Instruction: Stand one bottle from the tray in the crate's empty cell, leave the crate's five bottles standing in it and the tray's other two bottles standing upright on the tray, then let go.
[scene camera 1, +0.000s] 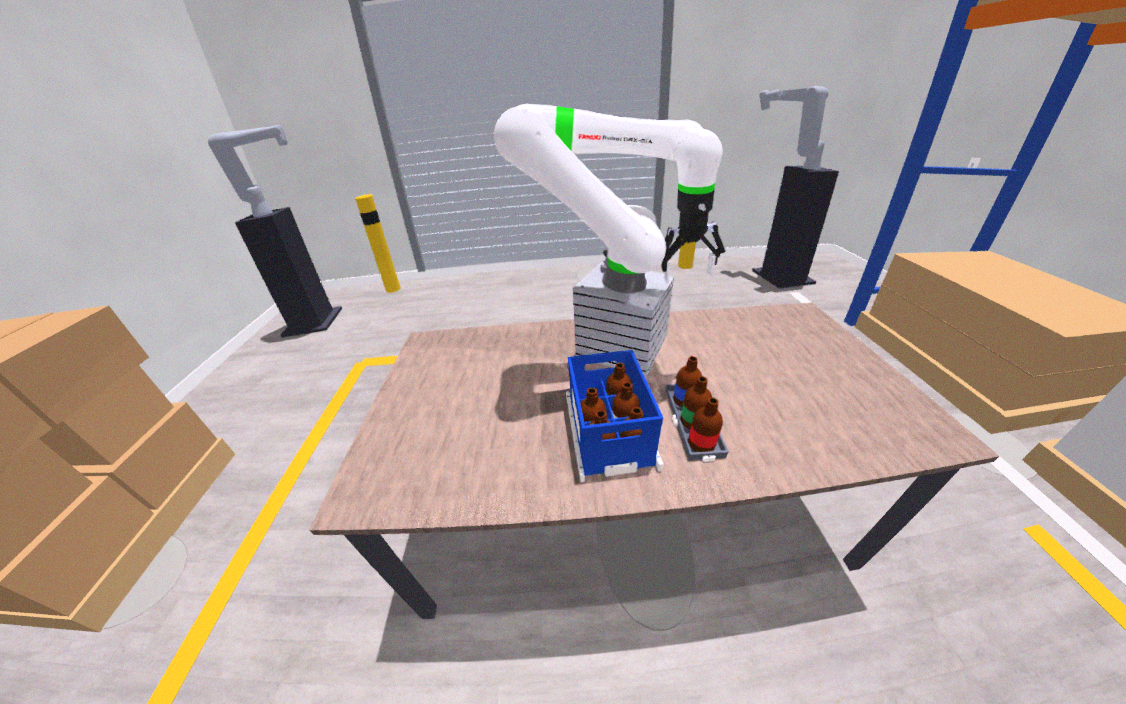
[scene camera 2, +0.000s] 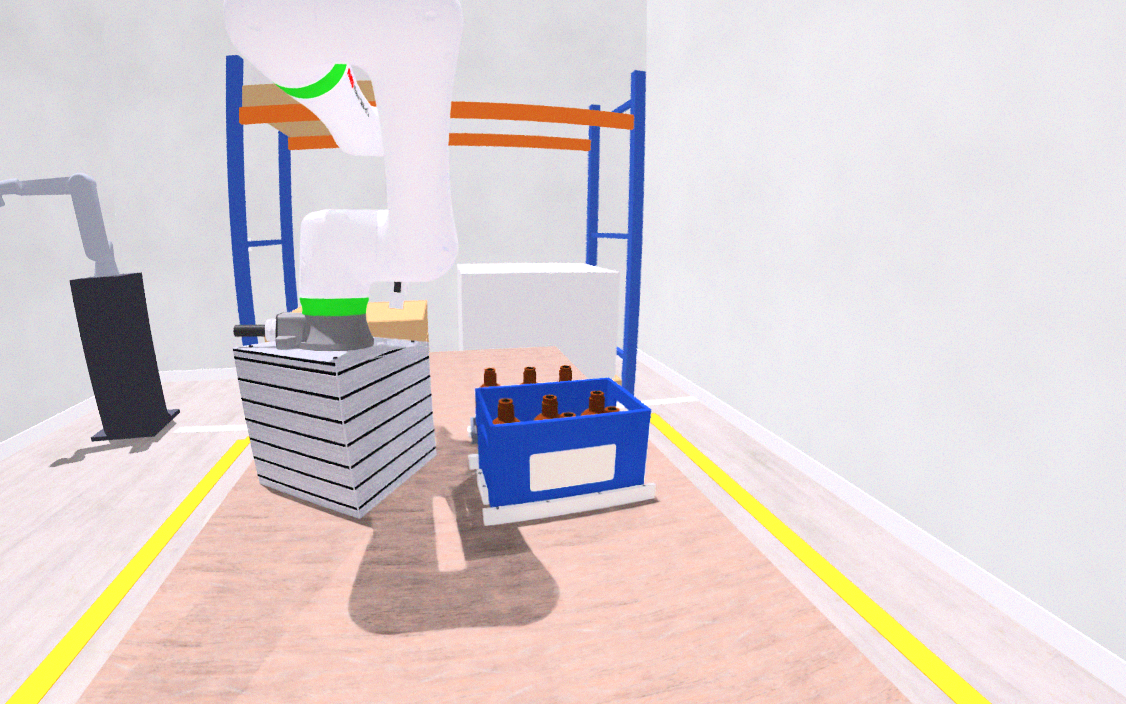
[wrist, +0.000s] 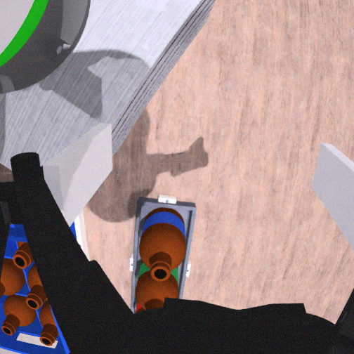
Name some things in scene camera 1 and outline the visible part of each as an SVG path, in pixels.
My gripper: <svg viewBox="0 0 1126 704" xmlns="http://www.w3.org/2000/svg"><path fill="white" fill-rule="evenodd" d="M680 211L678 229L669 227L664 239L666 253L661 266L664 272L664 279L666 283L669 283L669 260L686 242L698 242L700 239L712 251L709 252L707 273L710 277L713 277L714 265L717 264L720 254L725 253L725 248L718 233L718 225L715 222L707 225L709 212L700 215L690 215ZM708 229L712 232L718 247L717 249L704 236Z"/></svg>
A green-labelled bottle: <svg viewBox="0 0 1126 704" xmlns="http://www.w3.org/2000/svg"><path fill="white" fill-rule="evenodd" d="M704 376L699 376L696 380L696 385L690 387L685 393L680 420L688 429L691 429L695 412L701 407L705 407L708 398L712 397L711 392L707 389L708 379Z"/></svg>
A blue-labelled bottle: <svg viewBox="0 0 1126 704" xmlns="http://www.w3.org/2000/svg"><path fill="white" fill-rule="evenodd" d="M690 356L687 360L687 365L682 367L677 373L673 400L681 407L683 407L686 391L690 387L695 386L698 377L702 376L701 371L697 368L698 358Z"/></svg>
A red-labelled bottle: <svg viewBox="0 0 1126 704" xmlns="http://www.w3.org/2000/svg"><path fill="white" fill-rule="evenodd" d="M716 398L708 398L705 407L701 407L694 414L688 442L690 447L696 452L714 451L723 425L722 415L717 410L719 401Z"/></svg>
